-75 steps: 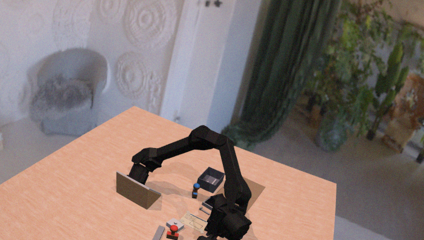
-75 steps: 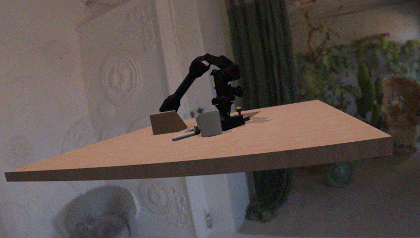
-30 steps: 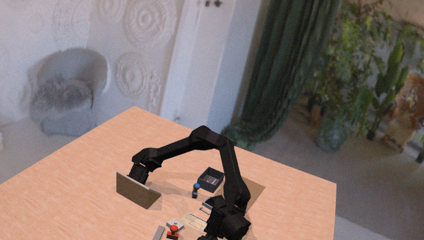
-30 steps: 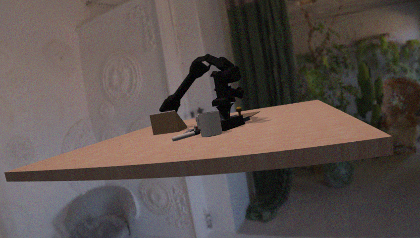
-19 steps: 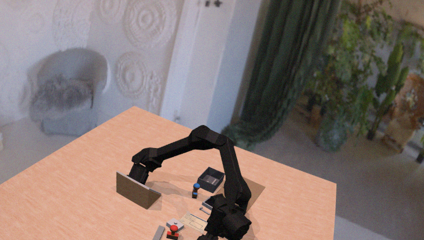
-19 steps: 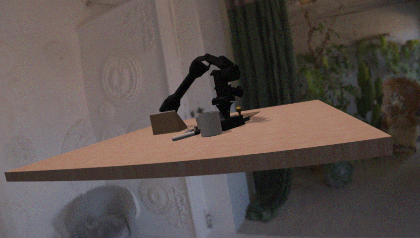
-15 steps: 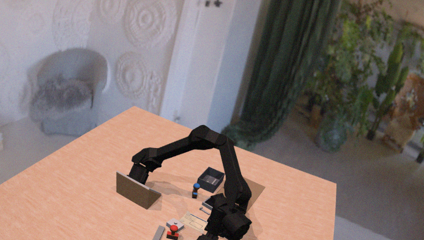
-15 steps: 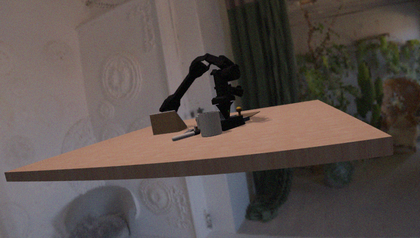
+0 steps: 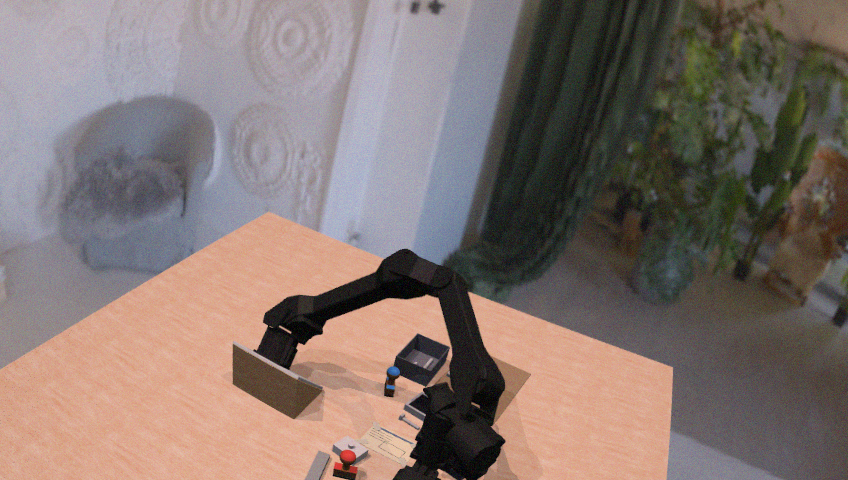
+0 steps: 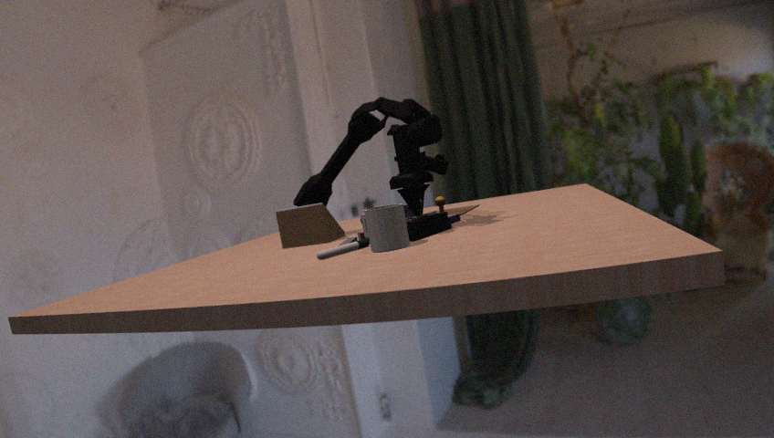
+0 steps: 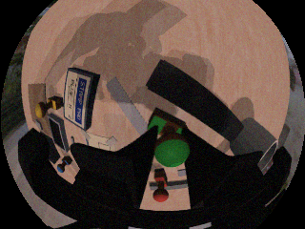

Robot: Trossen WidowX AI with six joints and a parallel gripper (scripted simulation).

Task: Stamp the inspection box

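Right now my gripper tip is 250 mm to the right of the dark flat pad, 60 mm past it and 40 mm above it. From my gripper tip the other things lie so: green-knobbed stamp (right at my gripper tip); blue-and-white labelled box (140 mm to the left, 30 mm below, 20 mm ahead); red-knobbed stamp (130 mm behind, 20 mm below).
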